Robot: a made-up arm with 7 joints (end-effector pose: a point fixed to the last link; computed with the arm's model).
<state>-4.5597 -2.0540 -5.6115 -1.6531 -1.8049 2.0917 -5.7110</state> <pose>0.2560 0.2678 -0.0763 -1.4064 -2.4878 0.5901</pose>
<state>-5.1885 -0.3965 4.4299 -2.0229 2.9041 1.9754 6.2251</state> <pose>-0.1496 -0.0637 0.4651 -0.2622 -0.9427 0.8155</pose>
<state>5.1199 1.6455 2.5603 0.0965 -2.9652 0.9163 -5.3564</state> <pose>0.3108 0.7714 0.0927 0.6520 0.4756 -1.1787</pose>
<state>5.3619 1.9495 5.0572 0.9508 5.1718 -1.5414 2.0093</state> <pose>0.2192 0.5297 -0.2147 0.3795 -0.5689 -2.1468</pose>
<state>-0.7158 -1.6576 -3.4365 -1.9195 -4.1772 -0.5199 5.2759</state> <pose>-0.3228 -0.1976 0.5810 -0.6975 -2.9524 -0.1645</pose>
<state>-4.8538 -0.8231 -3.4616 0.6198 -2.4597 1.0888 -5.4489</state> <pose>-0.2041 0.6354 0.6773 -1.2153 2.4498 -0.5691</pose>
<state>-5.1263 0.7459 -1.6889 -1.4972 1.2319 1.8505 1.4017</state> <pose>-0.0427 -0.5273 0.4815 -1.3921 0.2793 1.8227</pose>
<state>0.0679 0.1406 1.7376 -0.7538 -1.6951 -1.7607 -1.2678</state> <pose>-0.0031 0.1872 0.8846 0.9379 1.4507 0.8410</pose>
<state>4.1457 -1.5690 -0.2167 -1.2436 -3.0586 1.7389 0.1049</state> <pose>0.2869 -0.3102 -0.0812 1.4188 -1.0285 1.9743</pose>
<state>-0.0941 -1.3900 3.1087 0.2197 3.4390 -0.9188 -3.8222</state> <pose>-0.8172 -0.0510 0.1789 0.0019 0.6662 -0.4669</pose>
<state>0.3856 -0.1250 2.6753 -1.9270 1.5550 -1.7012 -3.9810</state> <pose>0.2259 -0.0913 0.5982 -0.5492 1.9496 1.7845</pose>
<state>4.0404 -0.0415 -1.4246 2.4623 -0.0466 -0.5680 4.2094</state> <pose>-0.2663 -0.1446 0.3924 -1.3165 0.4030 -1.3466</pose>
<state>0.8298 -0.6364 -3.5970 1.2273 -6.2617 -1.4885 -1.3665</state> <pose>-0.4771 0.3565 0.6271 -1.4141 2.7258 -0.6260</pose>
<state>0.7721 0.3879 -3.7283 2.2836 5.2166 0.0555 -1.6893</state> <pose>-0.2657 -0.0006 0.4708 -1.4389 0.6559 -2.3845</pose>
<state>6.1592 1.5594 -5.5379 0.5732 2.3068 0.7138 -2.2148</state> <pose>0.8340 -0.0766 0.1524 1.8780 -1.3006 -1.5784</pose>
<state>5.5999 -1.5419 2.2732 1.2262 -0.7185 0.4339 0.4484</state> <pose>-0.2195 -0.6158 -0.0136 -1.0572 -0.4754 0.4226</pose>
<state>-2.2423 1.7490 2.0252 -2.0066 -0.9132 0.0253 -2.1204</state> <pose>-0.4180 -0.0307 0.0051 -1.2406 0.0679 -0.5470</pose>
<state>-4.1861 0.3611 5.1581 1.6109 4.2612 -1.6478 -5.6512</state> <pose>-0.0147 -0.4077 0.4860 -0.3820 0.7388 -0.2389</pose>
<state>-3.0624 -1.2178 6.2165 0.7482 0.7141 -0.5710 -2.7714</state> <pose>0.6523 -0.0939 0.7097 2.2268 -1.5354 -1.4693</pose>
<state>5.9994 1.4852 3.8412 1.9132 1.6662 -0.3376 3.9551</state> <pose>0.2016 0.2894 0.5658 -1.4509 2.3233 -0.6148</pose>
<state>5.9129 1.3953 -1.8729 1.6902 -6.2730 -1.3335 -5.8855</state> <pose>0.3636 0.4851 0.4006 -1.0959 -1.9460 1.5892</pose>
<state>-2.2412 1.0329 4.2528 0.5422 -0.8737 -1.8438 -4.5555</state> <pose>-0.4809 0.4504 0.5236 0.2830 0.7469 -1.8835</pose>
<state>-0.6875 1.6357 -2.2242 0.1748 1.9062 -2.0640 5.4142</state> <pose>0.5325 0.4271 0.2980 -1.8877 -1.9836 -0.7591</pose>
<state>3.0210 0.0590 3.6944 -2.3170 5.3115 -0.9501 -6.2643</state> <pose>-0.2649 0.0162 0.3496 0.0123 0.8503 1.9639</pose>
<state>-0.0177 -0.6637 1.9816 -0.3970 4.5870 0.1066 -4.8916</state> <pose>-0.4691 0.1349 0.9254 -1.8477 2.3078 -0.7487</pose>
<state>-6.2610 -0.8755 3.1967 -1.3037 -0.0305 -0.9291 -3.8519</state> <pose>-0.0917 -0.0154 0.8036 -1.9852 -0.7528 1.5738</pose>
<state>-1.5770 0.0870 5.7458 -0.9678 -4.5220 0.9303 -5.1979</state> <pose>0.2758 -0.1596 0.8795 2.3727 -0.3214 -1.9081</pose>
